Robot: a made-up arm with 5 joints. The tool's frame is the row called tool. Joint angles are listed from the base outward. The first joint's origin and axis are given. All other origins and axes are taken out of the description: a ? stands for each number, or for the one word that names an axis. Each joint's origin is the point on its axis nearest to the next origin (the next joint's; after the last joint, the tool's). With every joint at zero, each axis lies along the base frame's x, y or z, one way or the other. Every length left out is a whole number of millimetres.
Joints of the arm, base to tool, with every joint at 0 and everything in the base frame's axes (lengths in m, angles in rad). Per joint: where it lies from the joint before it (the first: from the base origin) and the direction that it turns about. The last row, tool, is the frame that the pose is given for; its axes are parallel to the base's.
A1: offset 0.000 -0.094 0.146 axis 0 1 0
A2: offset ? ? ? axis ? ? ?
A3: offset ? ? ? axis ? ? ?
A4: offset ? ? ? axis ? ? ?
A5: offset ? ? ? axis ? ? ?
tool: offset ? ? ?
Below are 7 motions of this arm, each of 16 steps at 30 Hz.
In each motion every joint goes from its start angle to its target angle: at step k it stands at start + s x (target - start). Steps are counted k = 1, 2, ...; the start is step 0. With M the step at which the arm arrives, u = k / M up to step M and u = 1 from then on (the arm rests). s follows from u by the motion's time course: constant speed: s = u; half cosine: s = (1 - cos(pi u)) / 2; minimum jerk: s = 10 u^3 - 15 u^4 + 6 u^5.
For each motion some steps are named. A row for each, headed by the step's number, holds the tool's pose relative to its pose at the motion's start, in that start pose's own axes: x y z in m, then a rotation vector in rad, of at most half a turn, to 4 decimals.
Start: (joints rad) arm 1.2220 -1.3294 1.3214 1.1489 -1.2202
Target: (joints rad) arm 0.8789 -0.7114 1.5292 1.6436 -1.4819
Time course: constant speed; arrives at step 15
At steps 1, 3, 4, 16:
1: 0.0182 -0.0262 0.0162 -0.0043 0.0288 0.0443
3: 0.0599 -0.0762 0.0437 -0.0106 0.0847 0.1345
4: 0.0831 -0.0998 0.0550 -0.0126 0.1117 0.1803
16: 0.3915 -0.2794 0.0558 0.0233 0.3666 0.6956

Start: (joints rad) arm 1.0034 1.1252 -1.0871 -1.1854 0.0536
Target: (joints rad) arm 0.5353 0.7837 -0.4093 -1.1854 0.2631
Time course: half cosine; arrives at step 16
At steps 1, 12, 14, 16:
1: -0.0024 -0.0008 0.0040 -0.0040 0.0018 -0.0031
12: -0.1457 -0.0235 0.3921 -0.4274 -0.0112 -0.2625
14: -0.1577 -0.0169 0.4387 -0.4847 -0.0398 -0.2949
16: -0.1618 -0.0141 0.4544 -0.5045 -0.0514 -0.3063

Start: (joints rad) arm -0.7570 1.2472 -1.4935 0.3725 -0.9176
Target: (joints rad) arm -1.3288 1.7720 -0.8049 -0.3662 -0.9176
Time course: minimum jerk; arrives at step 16
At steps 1, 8, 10, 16:
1: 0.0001 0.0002 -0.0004 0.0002 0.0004 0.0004
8: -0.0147 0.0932 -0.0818 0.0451 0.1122 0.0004
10: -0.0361 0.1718 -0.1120 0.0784 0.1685 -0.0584
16: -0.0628 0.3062 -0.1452 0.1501 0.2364 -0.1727

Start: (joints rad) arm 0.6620 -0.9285 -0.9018 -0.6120 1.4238
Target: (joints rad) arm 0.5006 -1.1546 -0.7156 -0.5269 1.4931
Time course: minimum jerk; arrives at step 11
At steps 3, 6, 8, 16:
3: 0.0152 -0.0055 0.0289 -0.0110 -0.0484 -0.0093
6: 0.0603 -0.0203 0.1346 -0.0440 -0.2225 -0.0394
8: 0.0817 -0.0262 0.2034 -0.0604 -0.3341 -0.0555
16: 0.0895 -0.0280 0.2348 -0.0667 -0.3847 -0.0620

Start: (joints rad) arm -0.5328 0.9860 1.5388 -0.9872 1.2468
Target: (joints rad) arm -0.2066 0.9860 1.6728 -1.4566 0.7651
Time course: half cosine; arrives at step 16
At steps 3, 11, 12, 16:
3: 0.0066 -0.0230 0.0263 -0.0481 -0.0158 0.0198
11: -0.0026 -0.1548 0.2699 -0.4362 -0.0458 0.1316
12: -0.0100 -0.1628 0.2968 -0.4757 -0.0385 0.1380
16: -0.0272 -0.1748 0.3475 -0.5492 -0.0191 0.1472

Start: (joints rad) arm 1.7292 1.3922 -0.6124 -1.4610 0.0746
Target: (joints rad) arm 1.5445 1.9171 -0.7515 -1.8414 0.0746
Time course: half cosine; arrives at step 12
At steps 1, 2, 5, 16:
1: 0.0045 0.0045 -0.0064 0.0075 0.0014 0.0047
2: 0.0180 0.0182 -0.0247 0.0291 0.0057 0.0188
5: 0.1010 0.1109 -0.1253 0.1555 0.0318 0.1135
16: 0.2700 0.3479 -0.2707 0.3835 0.0817 0.3531

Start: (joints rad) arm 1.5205 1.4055 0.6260 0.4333 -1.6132
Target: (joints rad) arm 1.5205 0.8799 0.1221 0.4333 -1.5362
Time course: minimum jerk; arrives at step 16
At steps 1, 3, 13, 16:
1: 0.0001 -0.0003 -0.0007 -0.0007 -0.0014 0.0002
3: 0.0027 -0.0059 -0.0145 -0.0160 -0.0305 0.0049
13: 0.1560 -0.1513 -0.2561 -0.1935 -0.6203 0.1566
16: 0.1699 -0.1594 -0.2664 -0.1963 -0.6526 0.1681

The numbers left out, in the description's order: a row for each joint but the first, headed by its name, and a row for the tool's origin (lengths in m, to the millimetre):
A2: xyz 0.177 0.000 -0.151, axis 0 0 -1
A3: xyz -0.326 -0.004 0.000, axis -1 0 0
A4: xyz 0.000 -0.412 0.108, axis 0 -1 0
A5: xyz -0.022 0.000 -0.338, axis 0 0 -1
tool: xyz -0.116 -0.366 0.000

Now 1 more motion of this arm.
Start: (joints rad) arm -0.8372 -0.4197 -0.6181 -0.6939 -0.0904
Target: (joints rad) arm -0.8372 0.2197 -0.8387 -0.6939 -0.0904
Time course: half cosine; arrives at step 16
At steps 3, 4, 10, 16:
3: 0.0012 0.0297 -0.0462 0.0392 -0.0353 -0.0216
4: 0.0040 0.0525 -0.0794 0.0678 -0.0619 -0.0373
10: 0.0960 0.2714 -0.3327 0.3059 -0.3120 -0.1655
16: 0.1979 0.3993 -0.4369 0.4291 -0.4671 -0.2313

